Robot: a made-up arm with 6 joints.
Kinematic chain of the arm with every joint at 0, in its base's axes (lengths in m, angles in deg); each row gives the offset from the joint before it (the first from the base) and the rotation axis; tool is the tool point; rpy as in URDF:
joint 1: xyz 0 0 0.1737 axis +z
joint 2: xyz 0 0 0 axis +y
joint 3: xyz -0.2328 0 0.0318 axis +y
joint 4: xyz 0.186 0 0.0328 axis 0.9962 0 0.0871
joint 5: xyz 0 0 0 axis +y
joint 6: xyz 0.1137 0 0.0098 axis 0.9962 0 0.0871
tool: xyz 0 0 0 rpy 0 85 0
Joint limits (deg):
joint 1: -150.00..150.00
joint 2: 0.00..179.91
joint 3: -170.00..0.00
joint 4: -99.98..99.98
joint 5: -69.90..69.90
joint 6: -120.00..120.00
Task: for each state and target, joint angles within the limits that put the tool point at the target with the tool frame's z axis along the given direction. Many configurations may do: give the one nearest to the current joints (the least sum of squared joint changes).
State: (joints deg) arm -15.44 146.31 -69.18 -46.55 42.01 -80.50
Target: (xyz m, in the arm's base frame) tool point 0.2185 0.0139 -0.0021 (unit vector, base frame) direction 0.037 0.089 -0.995
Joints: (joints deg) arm 1.03 139.79 -44.66 -65.11 -5.59 -80.50
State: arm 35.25 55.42 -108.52 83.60 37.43 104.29
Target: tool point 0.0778 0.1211 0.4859 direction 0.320 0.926 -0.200
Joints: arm 20.42 57.11 -87.49 55.30 66.91 104.29
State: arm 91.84 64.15 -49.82 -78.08 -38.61 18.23
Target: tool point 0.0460 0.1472 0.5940 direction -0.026 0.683 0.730
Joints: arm 54.80 65.55 -91.89 -50.59 -32.48 18.23
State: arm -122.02 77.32 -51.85 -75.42 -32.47 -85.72
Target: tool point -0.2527 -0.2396 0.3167 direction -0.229 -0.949 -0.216
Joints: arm -149.89 102.26 -75.94 -86.44 -45.03 -85.72
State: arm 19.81 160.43 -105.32 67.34 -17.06 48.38
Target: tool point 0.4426 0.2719 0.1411 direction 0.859 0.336 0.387
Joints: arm 34.12 179.90 -156.05 17.23 -43.44 48.37
